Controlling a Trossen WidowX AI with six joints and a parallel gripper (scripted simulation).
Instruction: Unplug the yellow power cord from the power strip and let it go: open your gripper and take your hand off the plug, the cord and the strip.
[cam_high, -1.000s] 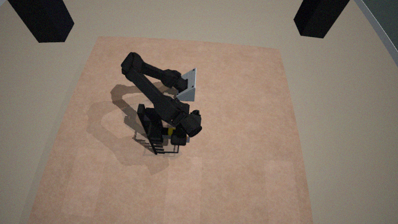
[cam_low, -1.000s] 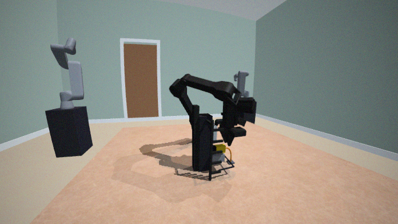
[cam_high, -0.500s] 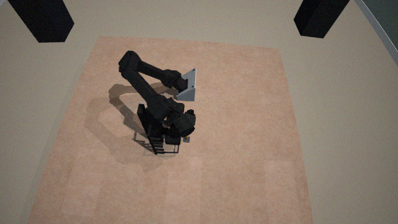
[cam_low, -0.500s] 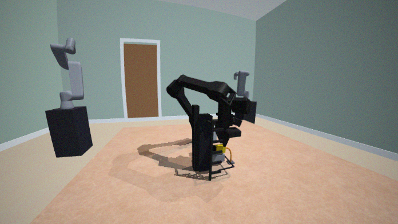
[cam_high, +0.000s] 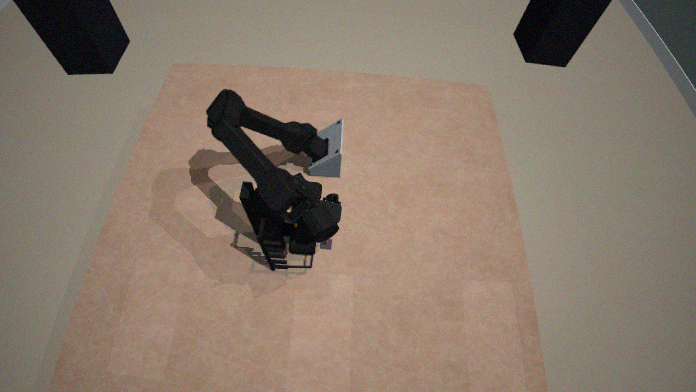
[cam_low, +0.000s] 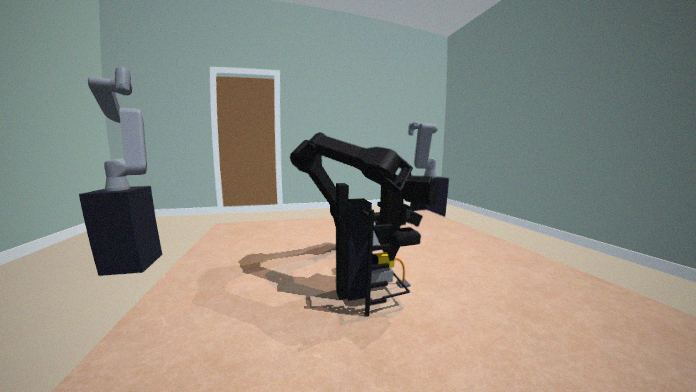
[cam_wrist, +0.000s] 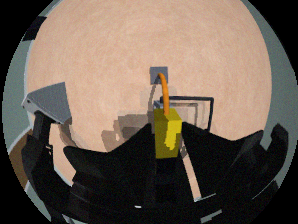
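The yellow plug is 30 mm to the right of my gripper tip.
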